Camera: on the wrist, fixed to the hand. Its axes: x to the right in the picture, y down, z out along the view.
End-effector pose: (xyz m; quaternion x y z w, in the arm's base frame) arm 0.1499 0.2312 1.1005 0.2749 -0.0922 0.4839 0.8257
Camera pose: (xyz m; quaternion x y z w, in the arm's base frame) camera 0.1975 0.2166 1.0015 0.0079 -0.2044 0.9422 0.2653
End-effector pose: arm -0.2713 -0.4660 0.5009 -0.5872 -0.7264 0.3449 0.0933
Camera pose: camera -0.2906 -0.4705 0.6099 0.9664 0.1082 -0.1838 0.1437
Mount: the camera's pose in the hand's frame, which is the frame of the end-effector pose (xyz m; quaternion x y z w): -0.0279 -0.0821 -0.0690 -0.0784 0.1109 0.7051 0.6960
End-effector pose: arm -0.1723 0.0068 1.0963 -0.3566 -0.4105 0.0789 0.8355
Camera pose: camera -0.1524 -0.1019 1.1048 -0.6119 0.0522 0.5723 0.5434
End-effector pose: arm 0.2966 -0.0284 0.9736 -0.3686 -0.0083 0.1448 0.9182
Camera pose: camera 0.2996 -0.1389 0.9817 -0.3504 0.3446 0.7067 0.5090
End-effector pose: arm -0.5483 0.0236 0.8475 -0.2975 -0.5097 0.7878 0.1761
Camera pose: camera -0.4845 0.0899 0.9092 0.6676 0.1872 -0.5995 0.3997
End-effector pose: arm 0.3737 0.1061 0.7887 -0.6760 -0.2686 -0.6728 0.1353
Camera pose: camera 0.2726 0.1307 0.7507 -0.5958 0.3574 -0.4689 0.5453
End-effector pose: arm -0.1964 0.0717 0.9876 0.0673 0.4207 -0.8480 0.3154
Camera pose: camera -0.2333 0.1739 1.0093 0.4128 0.3468 -0.3274 0.7760
